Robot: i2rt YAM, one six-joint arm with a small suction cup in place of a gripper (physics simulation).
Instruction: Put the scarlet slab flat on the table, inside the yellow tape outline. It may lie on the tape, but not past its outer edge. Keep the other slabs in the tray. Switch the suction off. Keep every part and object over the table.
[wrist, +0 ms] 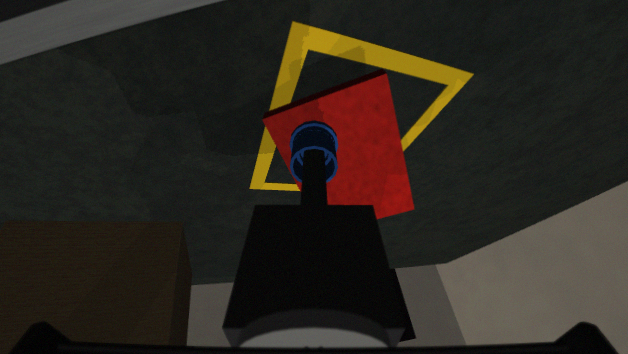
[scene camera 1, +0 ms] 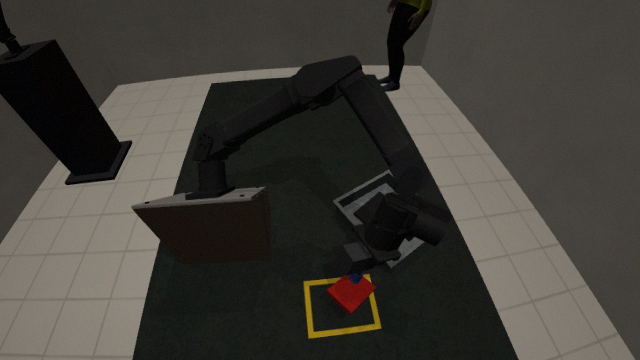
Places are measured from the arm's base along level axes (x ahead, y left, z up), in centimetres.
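Pixels of known places: end effector, tool point: (wrist: pixel 314 135) (scene camera 1: pixel 352 281); arm's base, origin of the base link: (scene camera 1: pixel 214 193).
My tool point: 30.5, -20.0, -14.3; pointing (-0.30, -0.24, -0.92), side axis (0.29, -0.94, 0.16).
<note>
Ahead of a thing's pixels: the offset from my tool point to its top centre, as dx, dy, dz. Level surfaces: height alone.
The scarlet slab @(-1.0, -2.4, +4.0) (scene camera 1: pixel 351 296) (wrist: pixel 360 135) hangs from my suction cup (scene camera 1: pixel 356 278) (wrist: pixel 314 137), which holds its top face off-centre, near one edge. The slab looks roughly level and a little above the table; the exact gap cannot be told. It is turned relative to the yellow tape outline (scene camera 1: pixel 309 310) (wrist: pixel 400 63). In the scene view it overlaps the outline's right and back bars; in the wrist view it covers part of the outline. The grey tray @(+14.6, +17.1, +1.8) (scene camera 1: pixel 362 186) (wrist: pixel 60 30) is behind the slab, partly under my arm. The other slabs cannot be made out there.
A wooden box (scene camera 1: pixel 225 230) (wrist: pixel 90 280) carries the arm's base at the left of the outline. The dark table top @(dz -3.2) (scene camera 1: pixel 220 310) ends at a pale tiled floor. A black pedestal (scene camera 1: pixel 60 110) stands off the table, and a person (scene camera 1: pixel 400 45) stands beyond its far end.
</note>
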